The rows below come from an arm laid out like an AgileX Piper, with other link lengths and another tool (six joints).
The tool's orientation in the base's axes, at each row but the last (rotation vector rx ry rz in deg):
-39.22 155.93 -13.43
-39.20 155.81 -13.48
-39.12 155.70 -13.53
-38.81 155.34 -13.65
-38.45 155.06 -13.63
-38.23 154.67 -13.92
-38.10 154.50 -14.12
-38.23 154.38 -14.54
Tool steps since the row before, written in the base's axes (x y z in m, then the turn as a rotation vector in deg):
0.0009 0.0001 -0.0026 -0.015 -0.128 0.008
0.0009 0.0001 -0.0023 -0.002 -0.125 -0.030
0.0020 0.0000 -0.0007 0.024 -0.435 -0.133
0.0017 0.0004 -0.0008 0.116 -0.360 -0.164
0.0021 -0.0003 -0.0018 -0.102 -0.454 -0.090
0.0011 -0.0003 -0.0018 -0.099 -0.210 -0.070
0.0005 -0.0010 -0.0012 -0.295 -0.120 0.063
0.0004 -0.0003 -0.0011 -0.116 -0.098 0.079
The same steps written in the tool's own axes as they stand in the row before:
-0.0001 0.0003 0.0027 0.072 -0.107 -0.003
-0.0002 0.0002 0.0025 0.070 -0.101 0.037
-0.0015 -0.0007 0.0014 0.227 -0.358 0.167
-0.0014 -0.0002 0.0013 0.123 -0.324 0.223
-0.0011 -0.0007 0.0025 0.328 -0.332 0.082
-0.0002 -0.0003 0.0021 0.203 -0.125 0.045
0.0004 -0.0008 0.0014 0.283 0.002 -0.159
0.0001 -0.0001 0.0012 0.120 -0.057 -0.108

